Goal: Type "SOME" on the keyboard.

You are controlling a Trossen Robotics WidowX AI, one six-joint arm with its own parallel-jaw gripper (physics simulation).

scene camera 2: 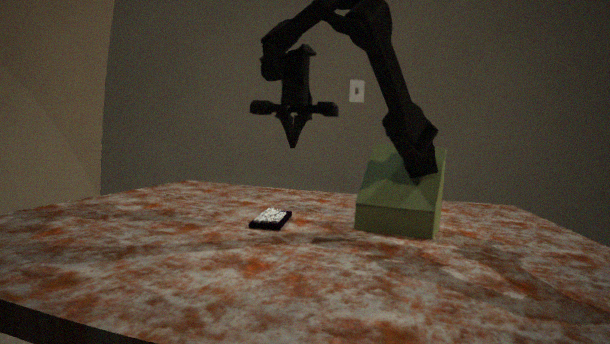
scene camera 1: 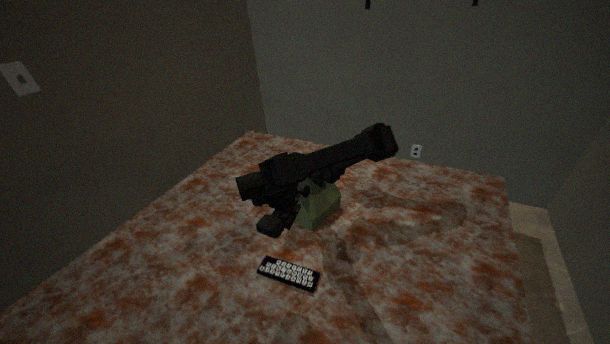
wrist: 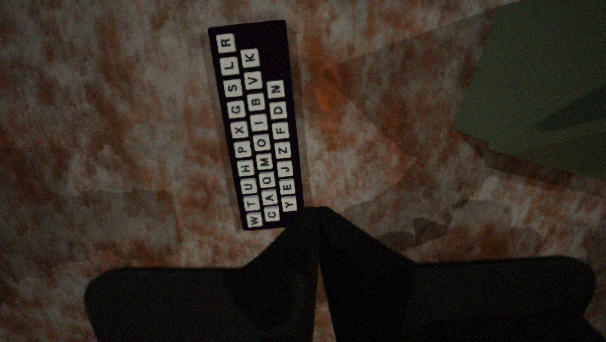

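Pixels of known places: gripper, fingertip midpoint: (scene camera 2: 292, 148) (scene camera 1: 288, 228) (wrist: 316, 217); arm's base at its link origin: (scene camera 2: 421, 164) (scene camera 1: 316, 174).
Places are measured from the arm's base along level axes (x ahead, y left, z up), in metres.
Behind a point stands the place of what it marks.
Observation:
A small black keyboard (scene camera 1: 288, 273) {y 0.046, x 0.324, z -0.133 m} (scene camera 2: 270, 219) {y 0.100, x 0.307, z -0.132 m} (wrist: 262, 125) {y 0.030, x 0.316, z -0.131 m} with white letter keys in three rows lies flat on the table. In the wrist view its long side runs top to bottom; the S key (wrist: 233, 88) {y -0.002, x 0.338, z -0.131 m}, O key (wrist: 261, 143) {y 0.045, x 0.318, z -0.131 m}, M key (wrist: 264, 161) {y 0.062, x 0.316, z -0.131 m} and E key (wrist: 287, 186) {y 0.086, x 0.297, z -0.131 m} show. My gripper (scene camera 2: 293, 146) {y 0.039, x 0.282, z 0.016 m} (wrist: 316, 217) {y 0.039, x 0.282, z 0.016 m} is shut, empty, and points down. In scene view 2 it hangs high above the table, apart from the keyboard. In the wrist view its fingertips appear beside the keyboard's lower right corner, near the Y key (wrist: 289, 204) {y 0.104, x 0.295, z -0.131 m}. In scene view 1 the fingertips are hard to make out.
A green angular block (scene camera 1: 318, 205) {y 0.040, x 0.081, z -0.068 m} (scene camera 2: 395, 217) {y 0.063, x 0.051, z -0.112 m} (wrist: 545, 75) {y -0.012, x 0.123, z -0.068 m} stands under the arm's base, to the right of the keyboard in scene view 2. The mottled white and orange table (scene camera 1: 175, 280) {y -0.267, x 0.474, z -0.149 m} (scene camera 2: 200, 280) {y 0.476, x 0.299, z -0.149 m} bears both, and its dark front edge (scene camera 2: 50, 322) {y 0.654, x 0.388, z -0.157 m} shows in scene view 2.

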